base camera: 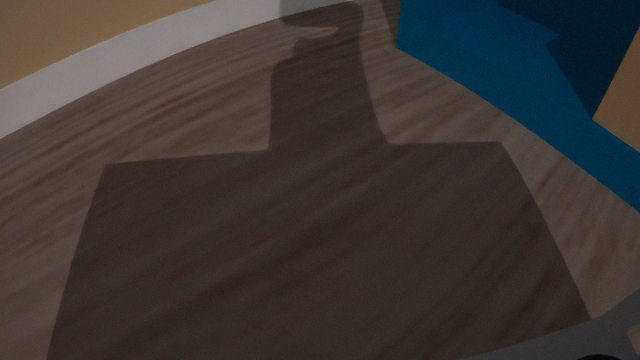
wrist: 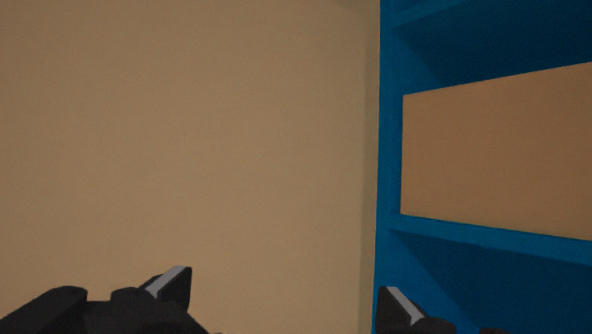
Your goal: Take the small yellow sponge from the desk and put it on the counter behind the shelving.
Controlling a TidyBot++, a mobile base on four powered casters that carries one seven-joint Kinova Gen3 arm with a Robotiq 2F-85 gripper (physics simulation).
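Frame: origin at the arm's base, x ahead, y left, z up, level; centimetres.
Seen in the pictures: gripper, fingertip midpoint: (wrist: pixel 284 298).
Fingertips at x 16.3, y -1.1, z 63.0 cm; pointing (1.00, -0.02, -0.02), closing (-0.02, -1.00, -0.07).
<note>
A point is followed by its place in that frame.
My gripper (wrist: pixel 284 298) @(x 16.3, y -1.1, z 63.0 cm) is open, its two dark fingers wide apart at the bottom of the wrist view, with no object between them. It faces a tan wall and the left side of the blue shelving (wrist: pixel 389 165) @(x 75.8, y -24.5, z 70.4 cm) (base camera: pixel 465 75) @(x 64.2, y -32.1, z -37.3 cm). The shelving stands at the right in the wrist view and at the upper right in the base camera view. The small yellow sponge, the desk and the counter do not show in either view.
A tan wall (base camera: pixel 60 35) @(x 70.9, y 43.6, z -26.0 cm) (wrist: pixel 190 150) @(x 84.7, y 22.6, z 72.8 cm) with a white baseboard (base camera: pixel 125 52) @(x 76.2, y 33.2, z -34.6 cm) runs along the left. The wood floor (base camera: pixel 190 105) @(x 60.8, y 16.4, z -39.6 cm) carries the robot's shadow. Part of the grey base edge (base camera: pixel 550 340) shows at the lower right.
</note>
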